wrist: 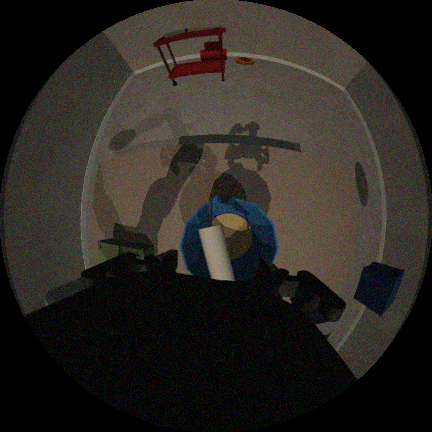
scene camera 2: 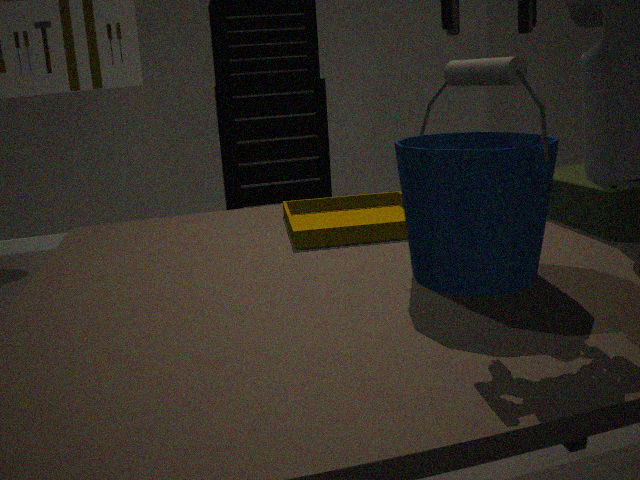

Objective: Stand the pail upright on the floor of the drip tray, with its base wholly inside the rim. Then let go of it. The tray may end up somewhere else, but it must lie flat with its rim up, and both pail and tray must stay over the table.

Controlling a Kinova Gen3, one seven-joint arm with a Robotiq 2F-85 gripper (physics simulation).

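Frame: origin at the arm's base, x left, y back, z up, level; millimetres.
Where they show: gripper, fingertip midpoint: (wrist: 216,263) (scene camera 2: 489,33); arm's base at its link origin: (scene camera 2: 614,175).
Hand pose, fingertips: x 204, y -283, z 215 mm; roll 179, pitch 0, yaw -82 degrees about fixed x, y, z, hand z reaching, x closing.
Each offset is from my fingertips to the top centre of the thing. Level surfaces: height alone.
The blue pail (scene camera 2: 475,211) (wrist: 192,250) stands upright on the table, with its wire handle raised. The handle's pale grip @(dy -3, dx -14, dz -27 mm) (scene camera 2: 480,71) (wrist: 217,255) is above the pail's mouth. The yellow drip tray @(dy -141, dx -307, dz -266 mm) (scene camera 2: 351,235) lies flat, rim up, behind the pail in the scene view; its right part is hidden by the pail. The tray does not show in the wrist view. My gripper (scene camera 2: 488,23) (wrist: 216,263) is open and empty, above the grip, with a finger to either side of it as seen in both views.
The table @(dz -294 mm) (scene camera 2: 206,335) (wrist: 310,200) has a dark front edge (scene camera 2: 439,452). A green block (scene camera 2: 589,206) (wrist: 125,250) is to the right of the pail in the scene view. A red cart (wrist: 197,68) and a dark blue box (wrist: 378,288) stand away from the table.
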